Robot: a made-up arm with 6 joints.
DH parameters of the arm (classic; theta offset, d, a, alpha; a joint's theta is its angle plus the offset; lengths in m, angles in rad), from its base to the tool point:
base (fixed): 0 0.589 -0.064 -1.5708
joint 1: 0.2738 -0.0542 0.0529 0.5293
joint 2: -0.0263 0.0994 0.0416 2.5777
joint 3: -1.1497 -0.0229 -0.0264 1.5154
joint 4: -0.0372 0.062 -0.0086 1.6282
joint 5: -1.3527 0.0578 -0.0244 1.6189
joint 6: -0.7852 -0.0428 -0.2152 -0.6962
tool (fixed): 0.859 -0.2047 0 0
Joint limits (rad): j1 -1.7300..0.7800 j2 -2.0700..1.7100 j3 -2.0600..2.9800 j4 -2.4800..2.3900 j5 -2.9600..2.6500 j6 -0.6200..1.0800
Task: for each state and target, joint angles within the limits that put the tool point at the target. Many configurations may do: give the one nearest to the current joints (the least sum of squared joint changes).
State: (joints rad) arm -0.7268 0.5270 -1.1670 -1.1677 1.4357 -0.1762
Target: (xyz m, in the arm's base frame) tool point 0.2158 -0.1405 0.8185
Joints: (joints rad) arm -1.0197 0.9721 -1.1798 -1.2639 2.0995 0.2758
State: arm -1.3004 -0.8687 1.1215 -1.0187 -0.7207 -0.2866
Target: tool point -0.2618 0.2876 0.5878
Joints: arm -0.7354 -0.4494 0.9757 -1.7250 -1.5849 -0.6200
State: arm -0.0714 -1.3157 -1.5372 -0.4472 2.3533 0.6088
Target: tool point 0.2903 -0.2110 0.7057
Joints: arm 0.2670 -1.0088 -1.8602 -0.3785 2.4325 0.3800
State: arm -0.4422 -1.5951 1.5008 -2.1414 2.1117 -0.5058
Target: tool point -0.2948 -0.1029 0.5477
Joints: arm -0.3858 -1.7619 1.5708 -2.4291 2.5479 -0.1951
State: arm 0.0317 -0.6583 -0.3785 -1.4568 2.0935 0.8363
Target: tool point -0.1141 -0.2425 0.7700
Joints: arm 0.0060 -0.6364 -0.4321 -1.1634 2.0887 0.5585
